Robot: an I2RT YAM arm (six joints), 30 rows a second.
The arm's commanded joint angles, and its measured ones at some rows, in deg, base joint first. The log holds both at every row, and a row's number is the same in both.
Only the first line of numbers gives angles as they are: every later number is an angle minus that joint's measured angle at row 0.
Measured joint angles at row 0:
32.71 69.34 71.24 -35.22 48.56 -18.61
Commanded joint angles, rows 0 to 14:
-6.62 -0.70 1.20 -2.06 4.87 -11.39
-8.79 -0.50 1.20 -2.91 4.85 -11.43
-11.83 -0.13 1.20 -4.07 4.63 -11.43
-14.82 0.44 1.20 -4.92 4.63 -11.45
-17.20 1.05 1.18 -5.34 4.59 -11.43
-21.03 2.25 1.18 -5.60 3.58 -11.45
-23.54 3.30 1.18 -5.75 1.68 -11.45
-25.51 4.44 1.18 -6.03 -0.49 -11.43
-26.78 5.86 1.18 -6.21 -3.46 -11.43
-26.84 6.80 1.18 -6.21 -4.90 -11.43
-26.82 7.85 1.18 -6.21 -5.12 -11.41
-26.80 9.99 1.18 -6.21 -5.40 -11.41
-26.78 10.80 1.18 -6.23 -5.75 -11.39
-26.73 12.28 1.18 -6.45 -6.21 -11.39
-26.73 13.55 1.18 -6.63 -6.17 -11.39
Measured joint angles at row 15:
-26.67 11.19 0.05 -6.43 -4.92 -11.54
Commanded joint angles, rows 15 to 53:
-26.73 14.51 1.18 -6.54 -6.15 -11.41
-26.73 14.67 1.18 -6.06 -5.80 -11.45
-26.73 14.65 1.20 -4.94 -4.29 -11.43
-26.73 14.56 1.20 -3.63 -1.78 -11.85
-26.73 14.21 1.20 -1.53 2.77 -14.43
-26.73 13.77 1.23 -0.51 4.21 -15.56
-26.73 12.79 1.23 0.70 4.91 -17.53
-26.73 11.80 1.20 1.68 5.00 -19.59
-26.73 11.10 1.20 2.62 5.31 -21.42
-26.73 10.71 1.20 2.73 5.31 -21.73
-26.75 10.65 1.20 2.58 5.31 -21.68
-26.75 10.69 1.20 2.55 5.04 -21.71
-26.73 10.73 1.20 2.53 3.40 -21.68
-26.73 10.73 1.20 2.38 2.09 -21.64
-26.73 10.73 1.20 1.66 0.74 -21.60
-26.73 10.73 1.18 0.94 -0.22 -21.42
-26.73 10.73 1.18 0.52 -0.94 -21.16
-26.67 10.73 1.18 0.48 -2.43 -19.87
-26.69 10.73 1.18 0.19 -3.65 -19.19
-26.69 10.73 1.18 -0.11 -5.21 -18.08
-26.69 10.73 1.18 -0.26 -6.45 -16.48
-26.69 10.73 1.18 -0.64 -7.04 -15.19
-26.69 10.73 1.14 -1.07 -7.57 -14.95
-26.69 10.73 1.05 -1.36 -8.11 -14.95
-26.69 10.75 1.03 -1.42 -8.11 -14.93
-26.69 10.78 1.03 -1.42 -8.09 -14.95
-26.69 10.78 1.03 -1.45 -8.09 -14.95
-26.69 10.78 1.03 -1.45 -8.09 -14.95
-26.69 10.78 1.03 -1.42 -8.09 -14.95
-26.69 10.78 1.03 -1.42 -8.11 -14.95
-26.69 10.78 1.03 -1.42 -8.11 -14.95
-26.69 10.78 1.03 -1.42 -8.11 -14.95
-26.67 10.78 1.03 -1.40 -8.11 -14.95
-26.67 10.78 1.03 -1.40 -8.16 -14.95
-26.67 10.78 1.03 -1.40 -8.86 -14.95
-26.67 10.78 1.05 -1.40 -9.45 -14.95
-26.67 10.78 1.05 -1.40 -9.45 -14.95
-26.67 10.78 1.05 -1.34 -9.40 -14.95
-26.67 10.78 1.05 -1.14 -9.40 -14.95
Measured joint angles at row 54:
-26.62 11.69 0.13 -1.55 -8.86 -15.85
